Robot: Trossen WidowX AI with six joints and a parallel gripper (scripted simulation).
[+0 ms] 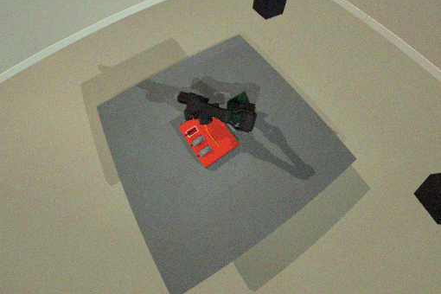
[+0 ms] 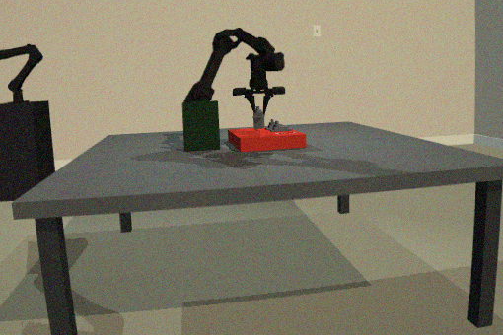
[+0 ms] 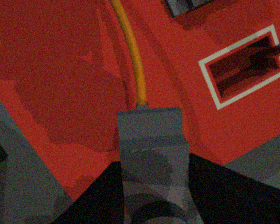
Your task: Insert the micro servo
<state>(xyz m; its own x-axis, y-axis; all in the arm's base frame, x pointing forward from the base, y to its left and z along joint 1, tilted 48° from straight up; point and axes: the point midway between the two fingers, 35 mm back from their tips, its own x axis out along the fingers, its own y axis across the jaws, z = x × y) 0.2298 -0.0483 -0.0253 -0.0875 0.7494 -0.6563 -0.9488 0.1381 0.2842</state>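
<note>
The red deck is 10 cm below my gripper tip, 7 cm to the left of it and 2 cm behind it.
</note>
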